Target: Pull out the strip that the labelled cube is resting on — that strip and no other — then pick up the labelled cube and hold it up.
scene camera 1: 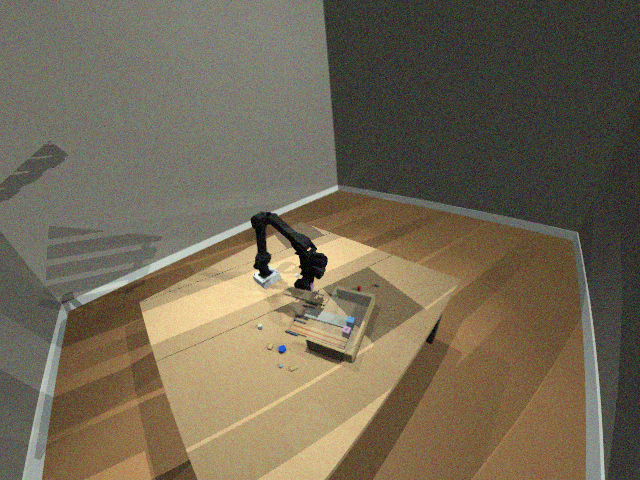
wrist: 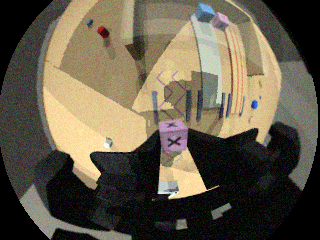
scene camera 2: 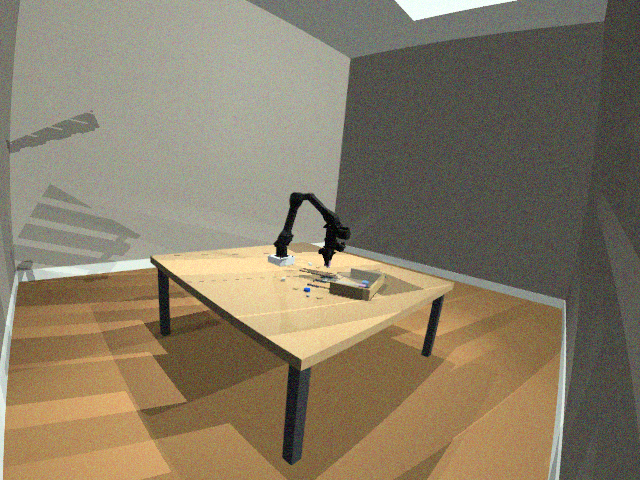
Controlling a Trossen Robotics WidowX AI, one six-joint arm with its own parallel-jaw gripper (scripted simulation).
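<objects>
The gripper point(wrist: 170, 131) is holding a labelled cube point(wrist: 173, 134).
</objects>
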